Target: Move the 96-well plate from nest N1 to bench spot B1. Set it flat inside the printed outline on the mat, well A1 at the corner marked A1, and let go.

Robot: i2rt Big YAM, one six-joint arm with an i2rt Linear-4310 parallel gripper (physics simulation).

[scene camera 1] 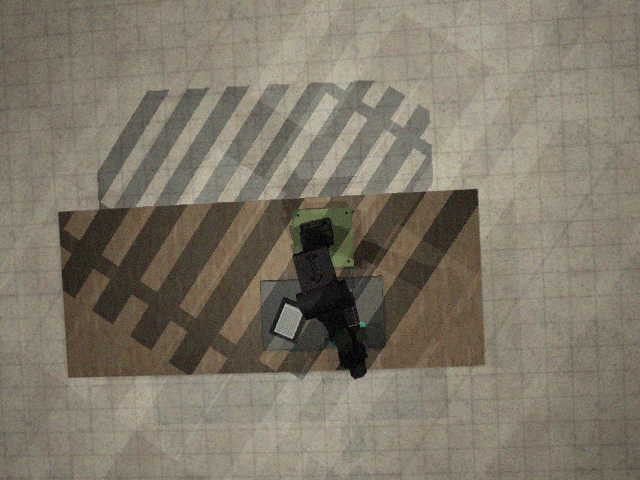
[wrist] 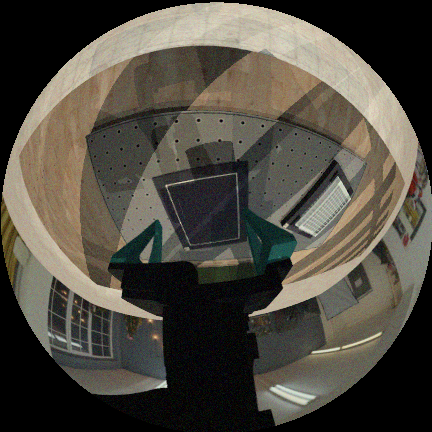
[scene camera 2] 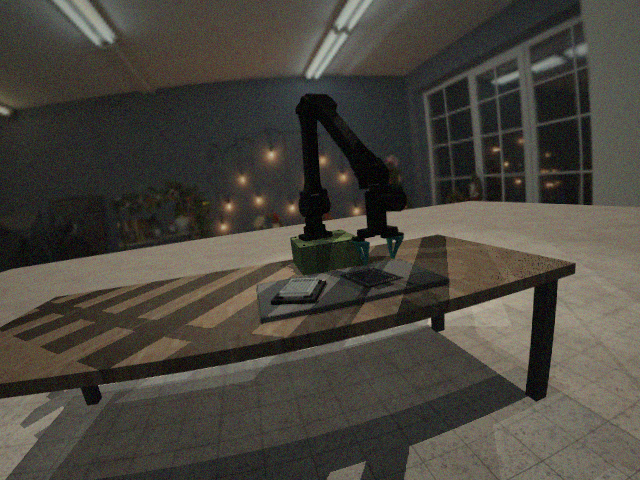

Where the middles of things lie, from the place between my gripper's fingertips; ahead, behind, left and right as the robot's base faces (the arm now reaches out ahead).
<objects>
My gripper is now 5 cm past the dark outlined rectangle [scene camera 2: 369, 277] and 5 cm above it. Round my hand: black nest [wrist: 334, 169] 7 cm behind, 23 cm to the right, 5 cm below; white well plate [wrist: 333, 198] 7 cm behind, 23 cm to the right, 4 cm below.
</objects>
